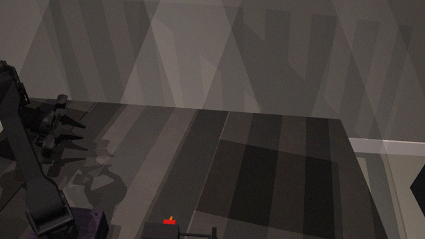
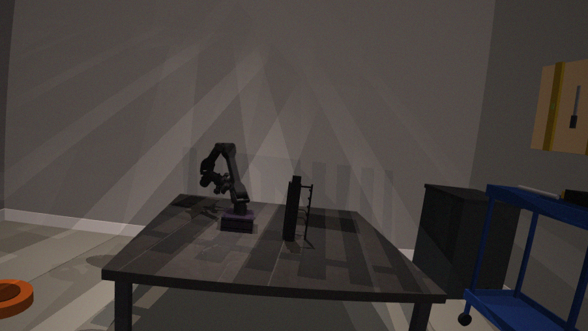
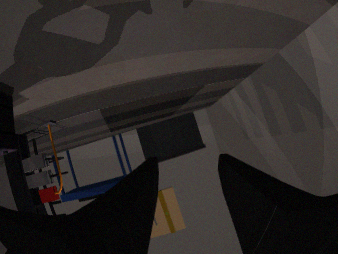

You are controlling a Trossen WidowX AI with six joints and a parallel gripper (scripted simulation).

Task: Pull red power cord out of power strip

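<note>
The red plug is 33 cm to the right of my gripper tip, 31 cm ahead of it and 4 cm above it. Round my gripper tip: black upright block: 42 cm to the right, 31 cm ahead, 2 cm above.
</note>
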